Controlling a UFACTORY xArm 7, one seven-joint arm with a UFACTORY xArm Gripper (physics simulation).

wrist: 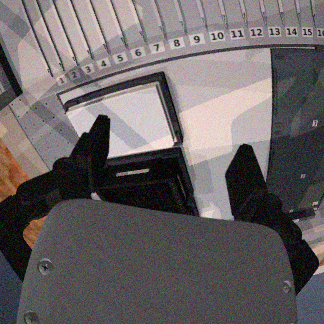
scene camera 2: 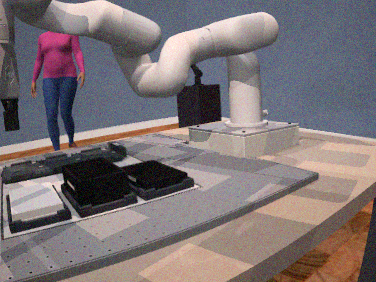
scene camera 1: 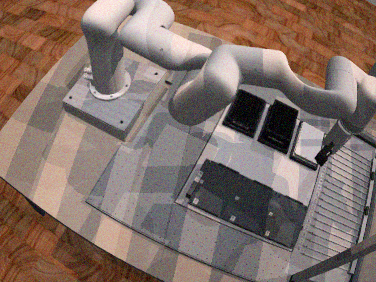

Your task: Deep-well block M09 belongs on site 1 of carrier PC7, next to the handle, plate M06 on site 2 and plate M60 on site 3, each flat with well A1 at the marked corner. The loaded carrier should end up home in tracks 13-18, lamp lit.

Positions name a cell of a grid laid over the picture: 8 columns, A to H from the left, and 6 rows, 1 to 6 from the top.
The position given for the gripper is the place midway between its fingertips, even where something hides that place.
Note:
The gripper (scene camera 1: G4) is open, with nothing in its grasp. Also in view: a dark carrier (scene camera 2: A4).
The dark carrier is seen too in the wrist view (wrist: H4). The gripper shows as well in the wrist view (wrist: E3).

